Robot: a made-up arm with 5 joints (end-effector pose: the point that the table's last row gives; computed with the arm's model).
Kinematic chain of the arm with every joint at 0, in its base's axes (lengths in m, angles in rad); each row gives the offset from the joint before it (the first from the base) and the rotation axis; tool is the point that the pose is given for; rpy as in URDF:
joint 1: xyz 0 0 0.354 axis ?
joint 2: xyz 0 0 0 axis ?
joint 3: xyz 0.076 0 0.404 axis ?
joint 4: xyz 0.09 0 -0.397 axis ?
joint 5: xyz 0.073 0 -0.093 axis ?
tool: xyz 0 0 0 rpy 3.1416 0 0
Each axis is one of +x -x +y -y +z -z.
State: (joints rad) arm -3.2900 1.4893 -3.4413 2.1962 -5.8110
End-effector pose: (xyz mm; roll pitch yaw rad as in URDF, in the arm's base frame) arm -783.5 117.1 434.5 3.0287 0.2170 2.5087
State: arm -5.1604 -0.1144 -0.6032 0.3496 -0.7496
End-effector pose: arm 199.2 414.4 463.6 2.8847 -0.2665 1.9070
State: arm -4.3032 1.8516 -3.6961 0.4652 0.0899
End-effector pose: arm -330.3 761.7 416.9 -2.7079 -1.3595 1.5377
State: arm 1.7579 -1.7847 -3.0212 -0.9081 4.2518
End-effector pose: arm 146.3 -772.7 98.2 -2.6211 -0.2419 -2.5586
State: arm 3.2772 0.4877 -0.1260 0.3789 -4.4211
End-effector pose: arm -189.5 -25.9 154.2 2.4224 -0.1950 1.4886
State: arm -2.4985 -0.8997 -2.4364 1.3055 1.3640
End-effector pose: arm 306.7 229.8 1143.6 -1.1024 -0.1851 2.1211
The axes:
joint 1: +z
joint 2: +y
joint 3: +y
joint 4: +y
joint 5: -z

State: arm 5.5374 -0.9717 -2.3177 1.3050 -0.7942
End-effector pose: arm -280.9 259.5 1128.2 1.0192 -0.6968 1.2011
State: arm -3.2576 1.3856 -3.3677 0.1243 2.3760
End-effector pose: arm -802.1 93.5 691.2 -1.1681 0.7635 1.7412
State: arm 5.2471 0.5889 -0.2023 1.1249 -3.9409
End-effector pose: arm 67.7 -114.2 167.7 1.6534 -0.7698 -2.6645
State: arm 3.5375 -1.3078 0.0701 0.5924 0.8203
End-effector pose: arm -137.0 -57.3 457.3 -2.6383 -0.4227 2.6070
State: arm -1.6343 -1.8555 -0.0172 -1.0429 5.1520
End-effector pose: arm 6.8 106.9 624.4 0.2051 -0.0955 0.3663
